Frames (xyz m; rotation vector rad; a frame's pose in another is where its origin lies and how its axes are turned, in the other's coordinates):
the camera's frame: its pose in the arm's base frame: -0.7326 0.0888 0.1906 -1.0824 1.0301 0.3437
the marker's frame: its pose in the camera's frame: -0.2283 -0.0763 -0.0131 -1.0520 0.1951 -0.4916
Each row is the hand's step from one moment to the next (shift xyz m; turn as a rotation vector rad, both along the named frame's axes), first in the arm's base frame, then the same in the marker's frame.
Working: the arm's base frame: its pose in the marker's frame: 0.8808 -0.1736 0.1690 2.2984 -0.6820 -0.3848

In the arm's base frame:
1: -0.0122 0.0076 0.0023 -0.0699 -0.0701 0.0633
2: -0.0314 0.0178 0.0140 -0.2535 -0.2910 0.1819
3: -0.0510 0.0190 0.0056 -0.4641 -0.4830 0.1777
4: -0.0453 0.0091 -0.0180 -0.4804 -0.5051 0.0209
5: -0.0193 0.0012 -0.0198 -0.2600 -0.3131 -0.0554
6: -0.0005 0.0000 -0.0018 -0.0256 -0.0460 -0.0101
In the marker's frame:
1: -0.0138 0.0010 0.0046 -0.0600 0.0489 -0.0884
2: -0.0384 -0.0007 0.0050 -0.1829 0.2259 -0.3123
3: -0.0511 0.0143 0.0133 -0.2834 0.4669 -0.4265
4: -0.0323 0.0300 0.0228 -0.2186 0.5747 -0.3290
5: -0.0074 0.0210 0.0165 -0.0740 0.3717 -0.1583
6: 0.0004 0.0013 0.0013 0.0003 0.0485 -0.0229

